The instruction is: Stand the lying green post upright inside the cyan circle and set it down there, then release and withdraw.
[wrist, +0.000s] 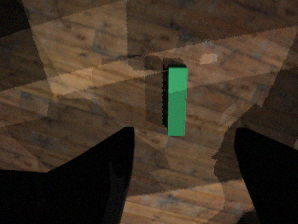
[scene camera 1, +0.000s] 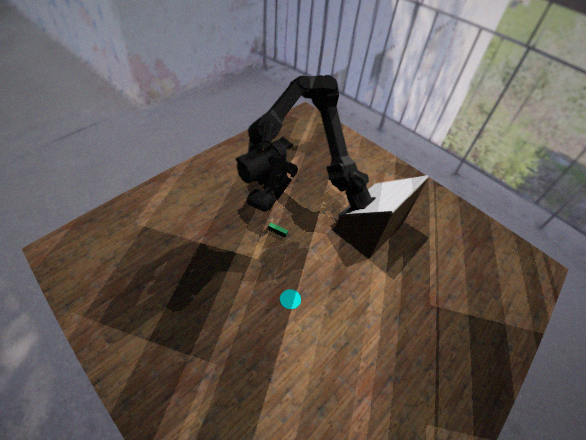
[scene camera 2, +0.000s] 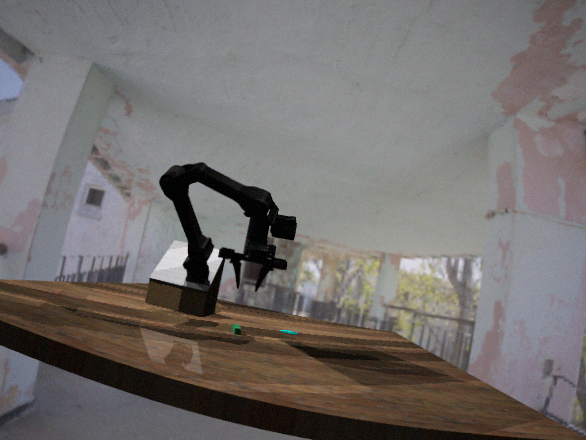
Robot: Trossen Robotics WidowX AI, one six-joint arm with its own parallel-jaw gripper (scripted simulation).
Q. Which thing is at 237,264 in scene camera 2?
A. My gripper.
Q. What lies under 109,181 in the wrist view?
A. My gripper.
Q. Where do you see a green post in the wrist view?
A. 177,74
